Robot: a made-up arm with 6 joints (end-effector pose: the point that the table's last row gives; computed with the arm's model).
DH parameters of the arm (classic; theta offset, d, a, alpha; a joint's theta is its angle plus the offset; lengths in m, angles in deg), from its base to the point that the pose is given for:
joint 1: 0 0.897 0.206 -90
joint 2: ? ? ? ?
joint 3: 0 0 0.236 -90
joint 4: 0 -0.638 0 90
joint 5: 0 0 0 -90
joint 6: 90 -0.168 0 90
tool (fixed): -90 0 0 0
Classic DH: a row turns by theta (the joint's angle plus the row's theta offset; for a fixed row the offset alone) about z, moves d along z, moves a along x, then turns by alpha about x.
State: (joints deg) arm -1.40 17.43 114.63 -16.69 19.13 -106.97
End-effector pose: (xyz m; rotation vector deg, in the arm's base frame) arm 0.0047 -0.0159 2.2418 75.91 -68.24 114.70
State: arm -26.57 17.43 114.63 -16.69 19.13 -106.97
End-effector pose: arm -0.0025 -0.0164 2.2418 54.88 -77.05 96.46
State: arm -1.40 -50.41 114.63 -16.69 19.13 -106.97
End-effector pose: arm -1.1153 0.0114 1.2182 1.65 83.44 -153.65
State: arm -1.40 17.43 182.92 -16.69 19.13 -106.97
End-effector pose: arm -0.4525 -0.0048 1.4077 2.25 83.30 -153.47
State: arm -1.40 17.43 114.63 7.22 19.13 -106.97
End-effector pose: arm 0.0034 0.0068 2.2416 57.21 -79.91 96.50
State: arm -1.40 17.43 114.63 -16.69 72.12 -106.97
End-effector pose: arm -0.0822 -0.0439 2.1229 -26.44 98.24 -141.61
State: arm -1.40 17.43 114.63 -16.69 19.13 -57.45
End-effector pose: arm 0.0047 -0.0159 2.2418 49.24 -100.65 69.15
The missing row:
joint 2: -90 0 0.619 180
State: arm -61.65 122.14 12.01 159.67 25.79 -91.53
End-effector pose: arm 0.3147 -0.5298 -0.2310 31.57 95.61 38.88
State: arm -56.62 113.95 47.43 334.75 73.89 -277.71
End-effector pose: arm 0.7099 -1.2026 0.1700 -62.98 47.24 -72.33
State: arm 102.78 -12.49 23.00 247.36 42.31 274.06
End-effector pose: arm -0.0267 0.5897 2.1006 -119.10 -79.28 10.60
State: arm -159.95 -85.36 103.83 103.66 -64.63 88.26
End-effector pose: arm 0.9531 0.5049 0.5653 -8.65 16.27 84.87
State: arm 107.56 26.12 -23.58 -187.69 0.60 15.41
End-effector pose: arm -0.3558 1.1235 0.9896 74.71 109.25 -29.52
